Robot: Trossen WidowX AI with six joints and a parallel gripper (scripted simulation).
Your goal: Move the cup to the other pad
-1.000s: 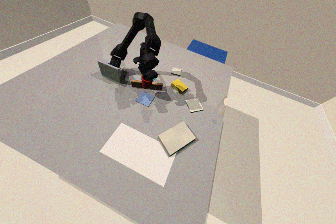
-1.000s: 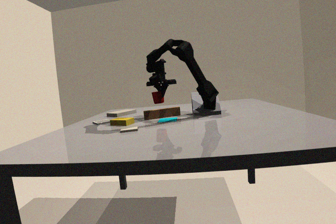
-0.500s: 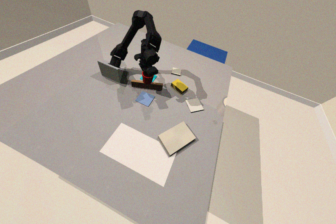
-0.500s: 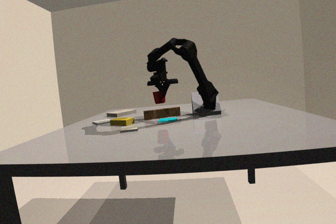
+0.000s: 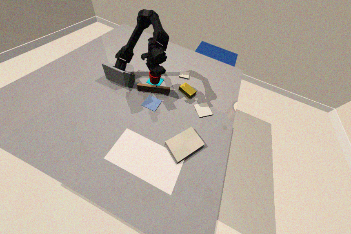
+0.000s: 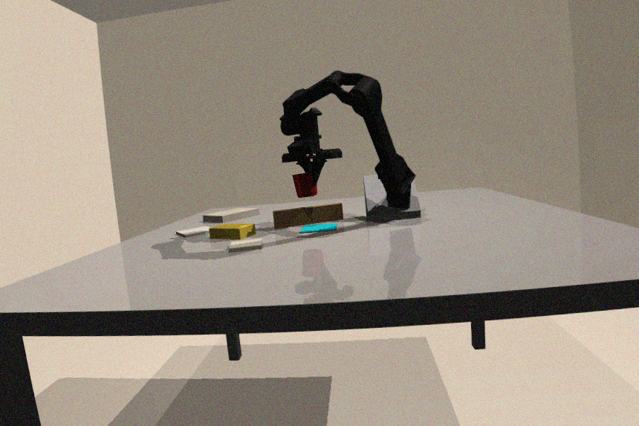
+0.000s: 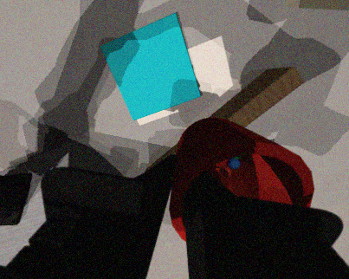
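The blue marble lies 4 cm ahead of my gripper tip, 2 cm to the right of it and 2 cm below it. Also, from my gripper tip: wooden bar: 11 cm below, 3 cm ahead, 2 cm to the right; then red cup: 3 cm ahead, 1 cm to the right; then cyan pad: 13 cm below, 7 cm to the left, 2 cm behind.
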